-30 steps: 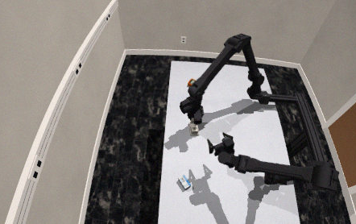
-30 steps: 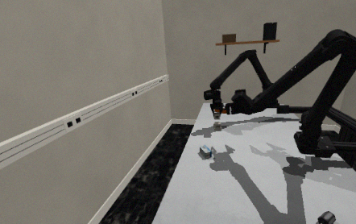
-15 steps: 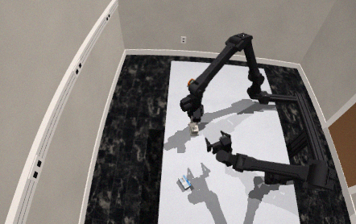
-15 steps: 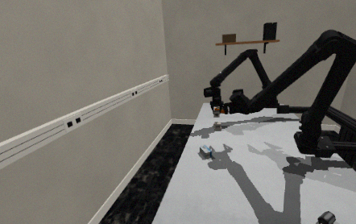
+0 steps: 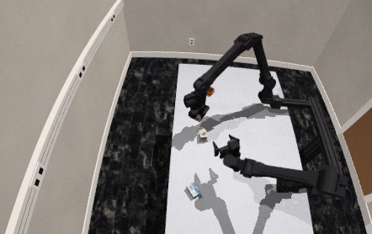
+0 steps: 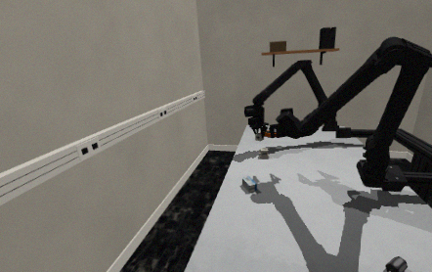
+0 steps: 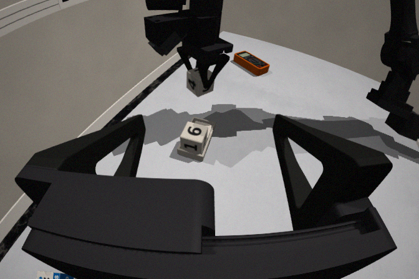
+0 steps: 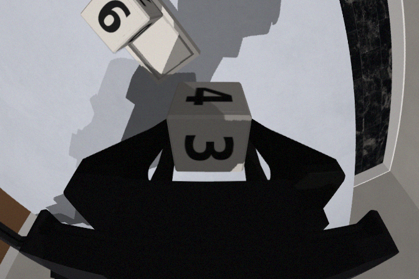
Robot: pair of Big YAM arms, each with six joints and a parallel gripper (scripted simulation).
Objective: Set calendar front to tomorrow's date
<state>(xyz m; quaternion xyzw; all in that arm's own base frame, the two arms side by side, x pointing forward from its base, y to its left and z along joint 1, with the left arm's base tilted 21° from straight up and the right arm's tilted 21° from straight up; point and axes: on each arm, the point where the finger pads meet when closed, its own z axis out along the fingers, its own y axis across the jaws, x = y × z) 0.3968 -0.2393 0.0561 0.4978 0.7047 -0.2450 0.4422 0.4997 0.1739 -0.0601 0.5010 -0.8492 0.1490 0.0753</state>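
Right now my right hand is 3 cm past the cream tray, 8 cm to the right of it and 10 cm above it. The rest, counted from my right hand: orange multimeter: 6 cm behind, 32 cm to the right, 9 cm below.
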